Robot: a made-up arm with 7 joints.
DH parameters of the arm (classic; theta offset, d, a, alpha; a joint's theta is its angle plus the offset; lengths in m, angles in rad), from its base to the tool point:
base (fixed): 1.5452 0 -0.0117 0
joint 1: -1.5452 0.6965 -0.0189 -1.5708
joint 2: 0 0.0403 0.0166 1.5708
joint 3: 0 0.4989 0.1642 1.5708
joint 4: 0 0.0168 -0.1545 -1.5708
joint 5: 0 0.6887 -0.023 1.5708
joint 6: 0 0.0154 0.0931 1.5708
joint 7: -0.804 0 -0.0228 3.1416
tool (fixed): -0.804 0.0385 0 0
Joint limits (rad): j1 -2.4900..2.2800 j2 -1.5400..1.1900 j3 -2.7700..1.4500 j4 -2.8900..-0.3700 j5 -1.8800..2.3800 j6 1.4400..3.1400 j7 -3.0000..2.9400
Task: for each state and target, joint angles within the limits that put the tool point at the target. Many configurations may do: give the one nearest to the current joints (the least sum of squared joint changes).
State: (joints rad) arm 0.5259 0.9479 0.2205 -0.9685 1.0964 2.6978 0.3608
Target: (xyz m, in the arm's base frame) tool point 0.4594 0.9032 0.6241
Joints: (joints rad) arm 0.8300 0.6530 0.4239 -1.7282 1.2701 2.8992 0.3475
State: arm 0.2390 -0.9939 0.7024 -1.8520 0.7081 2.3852 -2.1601
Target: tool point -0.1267 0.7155 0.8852
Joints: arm 0.5055 -0.8188 1.3093 -2.6745 0.7427 2.3212 -2.1542
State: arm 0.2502 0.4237 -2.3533 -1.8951 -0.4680 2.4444 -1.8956
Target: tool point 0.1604 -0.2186 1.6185
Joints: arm 0.5815 1.1900 -2.7700 -2.1370 -0.0901 2.7811 -1.8191
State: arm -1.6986 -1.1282 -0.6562 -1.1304 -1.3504 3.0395 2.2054
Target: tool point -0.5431 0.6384 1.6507
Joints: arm -1.2128 -1.0855 -0.7695 -0.8231 -1.1114 2.4261 2.3306
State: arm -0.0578 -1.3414 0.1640 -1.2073 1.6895 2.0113 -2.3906
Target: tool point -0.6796 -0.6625 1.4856
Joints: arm 0.3314 -1.5400 -0.3760 -1.2525 1.6929 2.1165 -2.3887
